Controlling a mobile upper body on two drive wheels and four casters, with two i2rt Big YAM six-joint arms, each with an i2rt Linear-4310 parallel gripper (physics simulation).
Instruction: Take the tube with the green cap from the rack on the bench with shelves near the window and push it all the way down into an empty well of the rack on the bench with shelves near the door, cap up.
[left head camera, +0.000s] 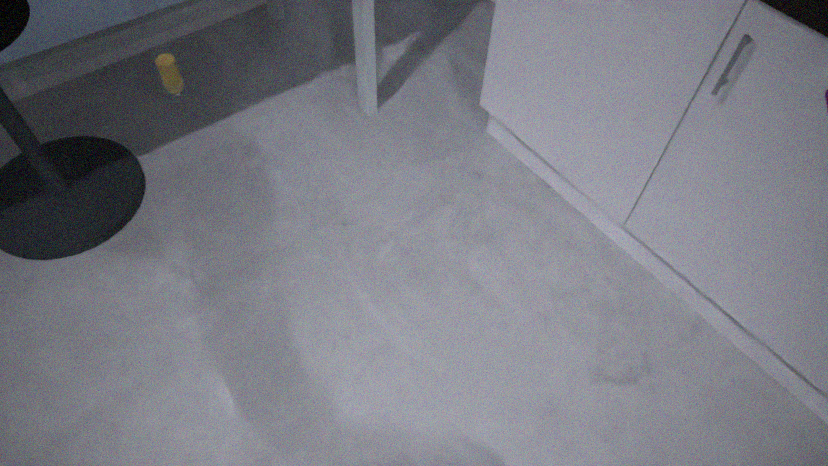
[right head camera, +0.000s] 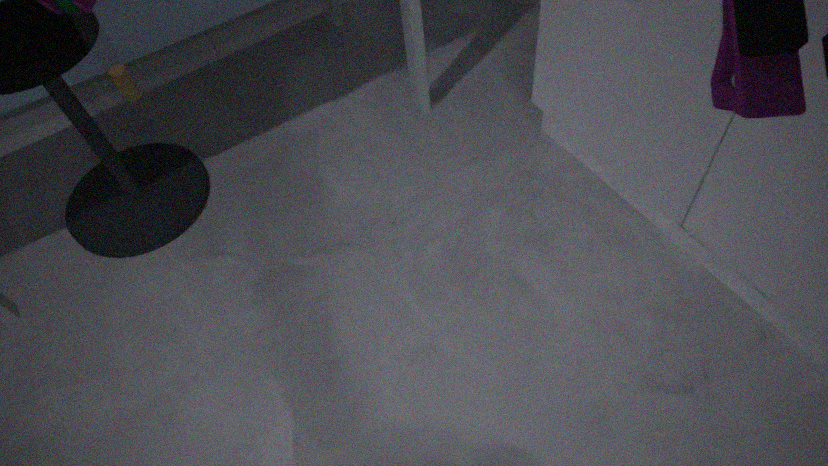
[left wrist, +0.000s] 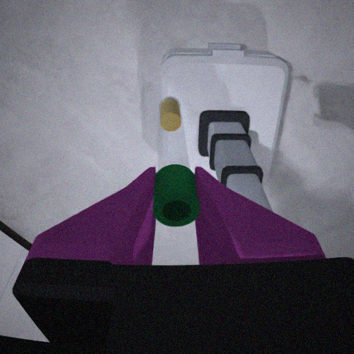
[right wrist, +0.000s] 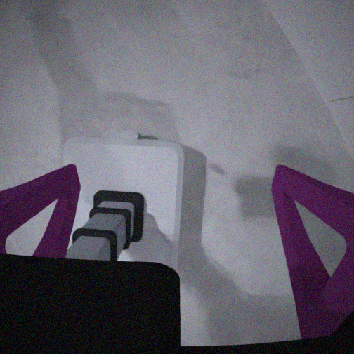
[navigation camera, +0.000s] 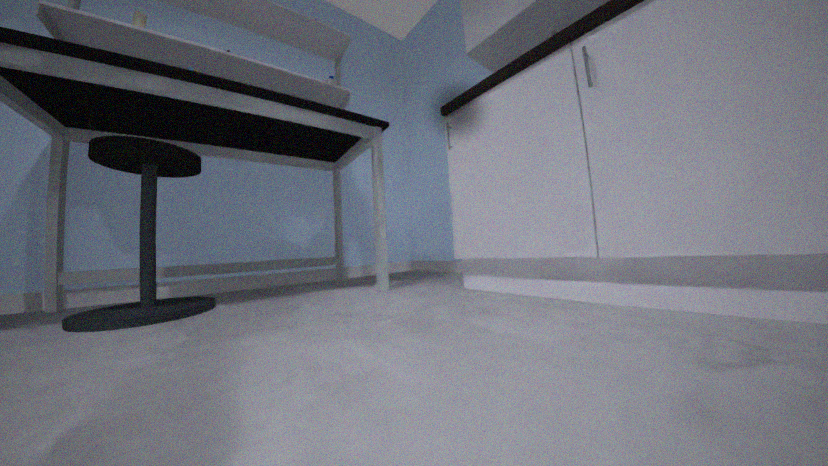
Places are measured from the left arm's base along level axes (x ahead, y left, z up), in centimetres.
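Pixels of known places: left gripper, between the fingertips: (right head camera: 77, 8); right gripper, between the fingertips: (right head camera: 823, 86).
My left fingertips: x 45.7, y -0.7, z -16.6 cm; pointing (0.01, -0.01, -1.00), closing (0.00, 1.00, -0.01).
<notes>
Behind a point stands the place of what it marks.
My left gripper (left wrist: 175, 178) is shut on the green-capped tube, just at its green cap (left wrist: 176, 192) (right head camera: 68, 5) @(x 44.8, y -0.9, z -15.8 cm). The clear tube hangs below the fingers, and its yellow lower end (left head camera: 169, 74) @(x 45.3, y -0.7, z -23.0 cm) (right head camera: 125, 82) @(x 45.5, y -1.0, z -23.0 cm) (left wrist: 170, 115) shows over the floor and bench area. The tube looks about upright, cap up. My right gripper (right wrist: 175, 175) is open, with its purple fingers wide apart and no object between them. A bench with shelves (navigation camera: 231, 103) @(x 126.5, y 45.4, z -57.4 cm) stands ahead on the left; its top surface is hidden from the low navigation view. No rack shows.
A black stool (navigation camera: 148, 231) @(x 126.6, y 80.3, z -107.7 cm) (left head camera: 75, 202) @(x 123.7, y 77.2, z -138.0 cm) (right head camera: 139, 202) @(x 124.6, y 80.2, z -137.9 cm) stands at the bench's front. White cabinets (navigation camera: 695, 162) @(x 85.7, y -95.2, z -102.7 cm) (left head camera: 579, 86) @(x 126.7, y -64.8, z -95.1 cm) (right head camera: 608, 86) @(x 131.0, y -61.7, z -100.9 cm) run along the right. A bench leg (navigation camera: 379, 219) @(x 164.2, y -9.1, z -103.7 cm) (left head camera: 365, 57) @(x 164.1, y -9.1, z -116.3 cm) (right head camera: 416, 57) @(x 164.2, y -9.5, z -115.9 cm) stands near their corner. My white base (left wrist: 240, 85) (right wrist: 155, 175) is below the arms.
</notes>
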